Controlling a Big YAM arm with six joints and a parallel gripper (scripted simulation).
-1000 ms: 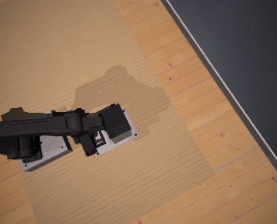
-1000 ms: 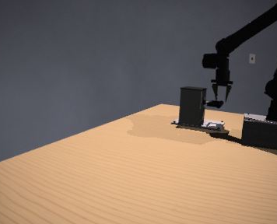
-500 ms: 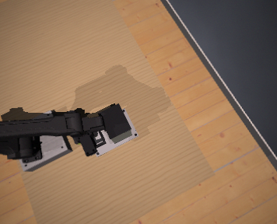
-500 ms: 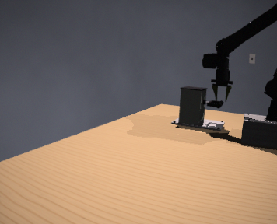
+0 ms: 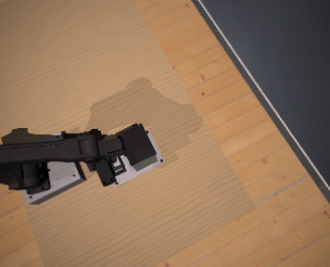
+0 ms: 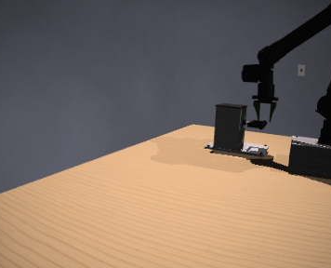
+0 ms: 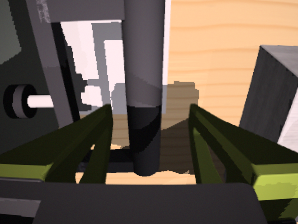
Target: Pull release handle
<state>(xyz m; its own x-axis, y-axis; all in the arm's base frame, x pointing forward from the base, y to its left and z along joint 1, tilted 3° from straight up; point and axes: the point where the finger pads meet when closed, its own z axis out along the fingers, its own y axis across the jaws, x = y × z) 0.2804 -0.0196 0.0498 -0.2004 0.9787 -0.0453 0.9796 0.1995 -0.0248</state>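
The baseplate lies 10 cm ahead of my hand, 2 cm to the left of it and 12 cm below it.
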